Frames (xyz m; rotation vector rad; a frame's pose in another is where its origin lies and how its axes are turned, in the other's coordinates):
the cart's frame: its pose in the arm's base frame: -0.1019 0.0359 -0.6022 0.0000 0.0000 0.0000
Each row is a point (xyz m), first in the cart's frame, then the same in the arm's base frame.
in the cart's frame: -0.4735 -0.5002 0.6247
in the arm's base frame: -0.5754 -0.4643 0.0225
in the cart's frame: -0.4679 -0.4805 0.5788
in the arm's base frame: -0.5698 -0.4446 -0.0234
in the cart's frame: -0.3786 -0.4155 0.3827
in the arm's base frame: -0.4805 -0.3796 -0.2195
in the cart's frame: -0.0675 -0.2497 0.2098
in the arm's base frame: -0.1694 -0.2138 -0.3924
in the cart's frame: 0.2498 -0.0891 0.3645
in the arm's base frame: 0.1479 -0.0532 -0.2377
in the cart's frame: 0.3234 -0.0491 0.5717
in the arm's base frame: 0.2215 -0.0132 -0.0305
